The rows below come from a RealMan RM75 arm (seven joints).
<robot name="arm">
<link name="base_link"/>
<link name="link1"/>
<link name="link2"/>
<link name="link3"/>
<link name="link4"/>
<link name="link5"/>
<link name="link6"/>
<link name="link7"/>
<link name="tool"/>
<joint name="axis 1" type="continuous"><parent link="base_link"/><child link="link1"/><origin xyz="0.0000 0.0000 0.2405"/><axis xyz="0 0 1"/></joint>
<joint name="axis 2" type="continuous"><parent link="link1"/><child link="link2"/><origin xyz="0.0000 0.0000 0.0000"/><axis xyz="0 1 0"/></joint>
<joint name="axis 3" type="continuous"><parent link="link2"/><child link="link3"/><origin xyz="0.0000 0.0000 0.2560"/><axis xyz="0 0 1"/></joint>
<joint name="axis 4" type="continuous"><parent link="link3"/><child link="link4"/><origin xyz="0.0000 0.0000 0.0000"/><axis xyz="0 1 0"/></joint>
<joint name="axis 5" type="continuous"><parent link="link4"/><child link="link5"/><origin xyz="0.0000 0.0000 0.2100"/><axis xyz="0 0 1"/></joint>
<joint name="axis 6" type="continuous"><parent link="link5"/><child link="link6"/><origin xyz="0.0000 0.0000 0.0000"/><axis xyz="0 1 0"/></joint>
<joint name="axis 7" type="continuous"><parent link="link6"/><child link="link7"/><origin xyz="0.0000 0.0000 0.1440"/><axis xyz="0 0 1"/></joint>
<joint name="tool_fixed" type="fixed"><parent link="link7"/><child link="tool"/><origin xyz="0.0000 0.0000 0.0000"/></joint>
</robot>
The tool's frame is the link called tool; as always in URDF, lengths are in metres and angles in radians. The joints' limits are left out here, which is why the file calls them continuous.
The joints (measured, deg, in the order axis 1, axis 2, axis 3, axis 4, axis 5, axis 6, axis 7), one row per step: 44.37, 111.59, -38.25, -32.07, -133.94, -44.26, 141.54; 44.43, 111.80, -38.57, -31.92, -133.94, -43.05, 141.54; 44.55, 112.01, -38.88, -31.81, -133.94, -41.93, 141.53; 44.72, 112.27, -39.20, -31.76, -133.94, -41.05, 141.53; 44.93, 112.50, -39.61, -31.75, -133.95, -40.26, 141.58; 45.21, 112.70, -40.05, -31.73, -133.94, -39.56, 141.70; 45.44, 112.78, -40.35, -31.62, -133.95, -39.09, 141.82; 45.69, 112.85, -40.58, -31.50, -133.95, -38.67, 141.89; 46.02, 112.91, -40.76, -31.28, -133.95, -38.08, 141.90; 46.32, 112.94, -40.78, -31.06, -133.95, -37.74, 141.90; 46.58, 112.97, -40.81, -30.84, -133.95, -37.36, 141.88; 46.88, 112.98, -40.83, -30.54, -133.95, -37.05, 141.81; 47.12, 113.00, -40.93, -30.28, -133.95, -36.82, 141.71; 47.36, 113.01, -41.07, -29.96, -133.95, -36.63, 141.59; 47.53, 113.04, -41.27, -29.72, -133.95, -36.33, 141.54
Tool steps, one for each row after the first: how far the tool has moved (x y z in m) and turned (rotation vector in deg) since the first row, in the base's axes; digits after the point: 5 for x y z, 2 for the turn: 0.00033, 0.00108, -0.00097, 0.61, -0.51, -0.13; -0.00003, 0.00243, -0.00189, 1.17, -1.00, -0.16; -0.00133, 0.00373, -0.00348, 1.52, -1.37, -0.05; -0.00318, 0.00525, -0.00495, 1.80, -1.77, 0.14; -0.00570, 0.00706, -0.00641, 2.02, -2.10, 0.39; -0.00736, 0.00836, -0.00733, 2.14, -2.30, 0.52; -0.00913, 0.00970, -0.00816, 2.25, -2.48, 0.68; -0.01106, 0.01143, -0.00890, 2.47, -2.70, 0.85; -0.01272, 0.01277, -0.00954, 2.59, -2.76, 0.97; -0.01404, 0.01396, -0.01012, 2.73, -2.85, 1.06; -0.01548, 0.01510, -0.01099, 2.75, -2.93, 1.18; -0.01672, 0.01591, -0.01209, 2.67, -3.06, 1.33; -0.01785, 0.01655, -0.01353, 2.49, -3.21, 1.48; -0.01863, 0.01710, -0.01468, 2.43, -3.40, 1.57
